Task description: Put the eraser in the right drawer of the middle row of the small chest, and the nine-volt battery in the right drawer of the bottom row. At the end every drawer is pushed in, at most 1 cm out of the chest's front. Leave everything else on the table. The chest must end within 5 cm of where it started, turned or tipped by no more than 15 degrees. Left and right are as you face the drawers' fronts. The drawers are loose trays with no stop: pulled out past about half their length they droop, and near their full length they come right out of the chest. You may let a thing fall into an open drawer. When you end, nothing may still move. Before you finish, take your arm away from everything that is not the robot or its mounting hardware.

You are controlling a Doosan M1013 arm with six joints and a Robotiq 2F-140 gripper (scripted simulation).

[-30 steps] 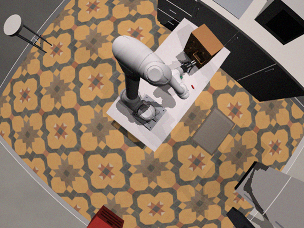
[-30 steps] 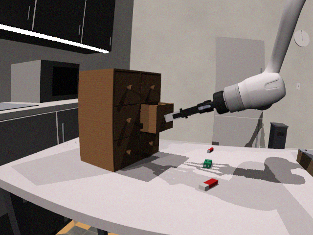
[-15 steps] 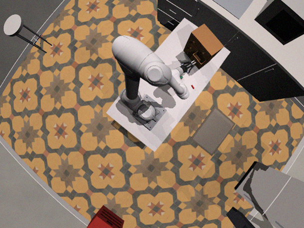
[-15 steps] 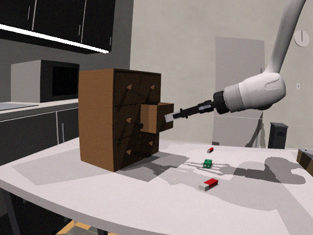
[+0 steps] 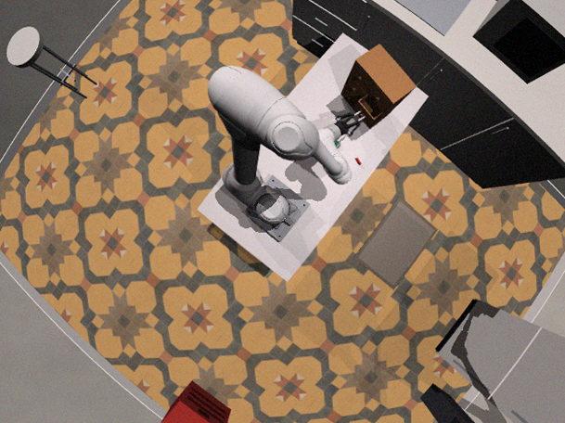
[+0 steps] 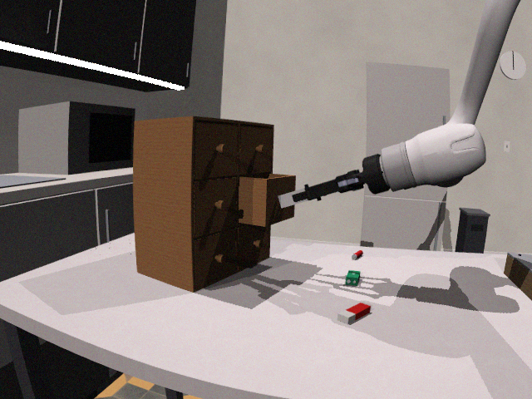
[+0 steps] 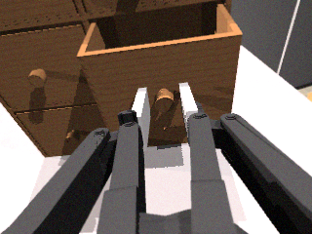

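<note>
The white eraser is 18 cm to the left of my hand, 17 cm behind it and 16 cm below it. The rest, counted from my hand: red cylinder (18 cm to the right, 16 cm below, 12 cm behind); then green nine-volt battery (16 cm below, 14 cm behind, 2 cm to the left).
</note>
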